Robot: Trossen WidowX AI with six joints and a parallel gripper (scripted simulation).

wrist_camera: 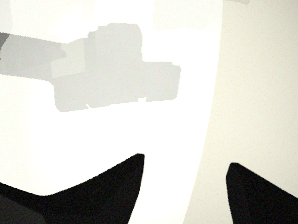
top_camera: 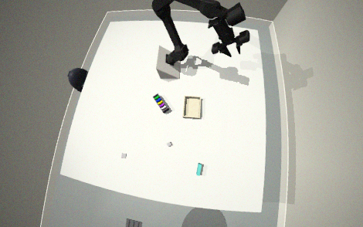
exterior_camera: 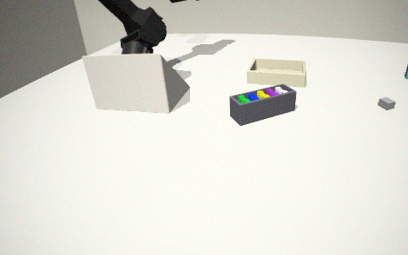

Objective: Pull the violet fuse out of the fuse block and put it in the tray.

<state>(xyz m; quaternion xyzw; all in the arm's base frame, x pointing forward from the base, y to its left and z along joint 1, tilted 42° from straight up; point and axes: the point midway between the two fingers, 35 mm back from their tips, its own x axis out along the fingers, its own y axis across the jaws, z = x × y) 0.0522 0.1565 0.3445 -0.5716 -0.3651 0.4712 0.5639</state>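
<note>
My gripper tip is 41 cm to the left of the violet fuse, 23 cm short of it and 16 cm above it. Also, from my gripper tip: small grey cube 46 cm ahead, 36 cm to the right, 18 cm below; then teal block 59 cm ahead, 20 cm to the right, 17 cm below; then beige tray 24 cm ahead, 23 cm to the right, 18 cm below.
</note>
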